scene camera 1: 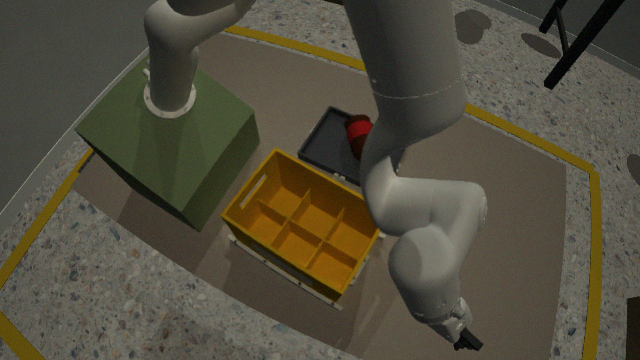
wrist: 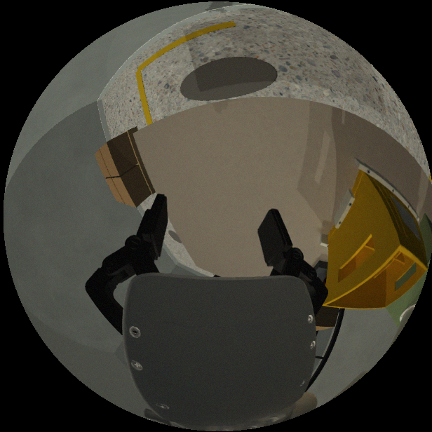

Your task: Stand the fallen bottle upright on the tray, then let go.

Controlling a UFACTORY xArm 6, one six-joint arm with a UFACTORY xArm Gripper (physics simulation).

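Where they show: arm's base, origin of the base link: (scene camera 1: 169, 95).
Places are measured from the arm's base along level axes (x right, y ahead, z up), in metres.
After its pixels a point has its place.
Observation:
A dark brown bottle with a red band (scene camera 1: 359, 131) {x -0.271, y 0.368, z -0.154 m} lies on the dark grey tray (scene camera 1: 320, 142) {x -0.224, y 0.281, z -0.227 m}, behind the yellow crate in the scene view. The arm hides the bottle's right part and much of the tray's right side, so its full outline is unclear. The bottle does not show in the wrist view. My gripper (scene camera 1: 469, 341) (wrist: 217, 213) is open, with nothing between its fingers. It is at the lower right of the scene view, well away from the bottle and the tray.
A yellow crate with compartments (scene camera 1: 285, 263) {x 0.117, y 0.435, z -0.099 m} (wrist: 372, 200) stands between the tray and the front edge of the brown floor area. The arm's green base block (scene camera 1: 220, 117) {x -0.052, y 0.107, z -0.066 m} is at the left. A cardboard box (wrist: 120, 175) shows at the left in the wrist view. Black legs (scene camera 1: 582, 44) stand at upper right.

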